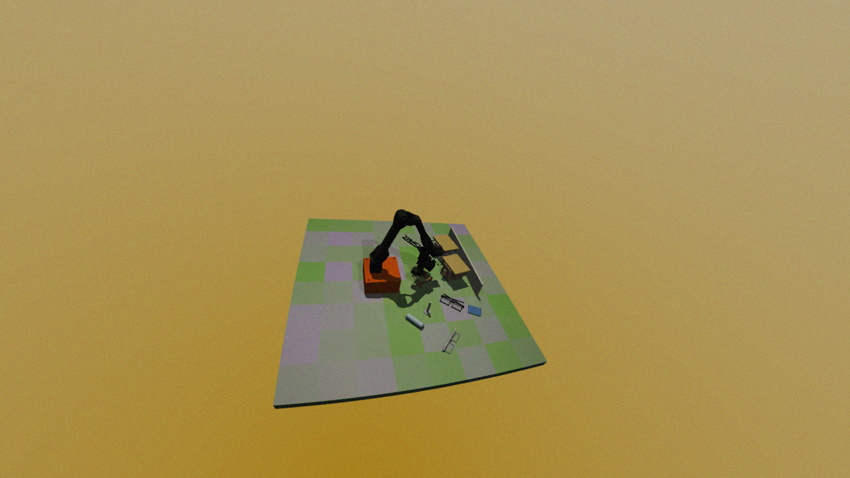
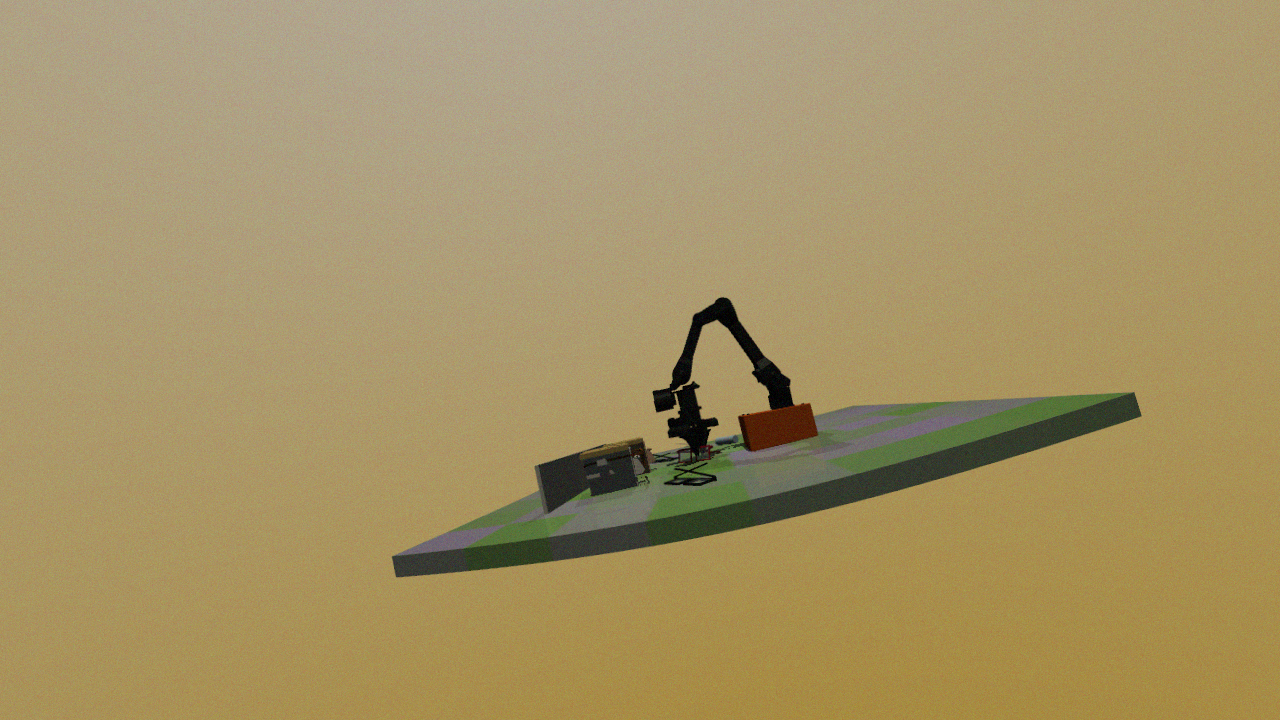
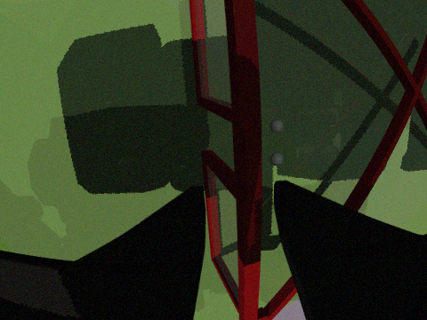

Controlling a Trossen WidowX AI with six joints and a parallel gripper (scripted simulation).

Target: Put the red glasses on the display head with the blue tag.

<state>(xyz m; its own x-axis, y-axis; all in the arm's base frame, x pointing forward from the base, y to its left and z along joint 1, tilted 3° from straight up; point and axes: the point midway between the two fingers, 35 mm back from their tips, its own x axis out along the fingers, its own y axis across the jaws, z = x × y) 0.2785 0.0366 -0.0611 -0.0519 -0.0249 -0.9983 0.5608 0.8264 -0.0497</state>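
Now: the grey cylinder 27 cm to the right of my gripper tip and 1 cm above it. From my gripper tip the other things lie so: blue flat piece 29 cm ahead, 28 cm to the right, 1 cm below.
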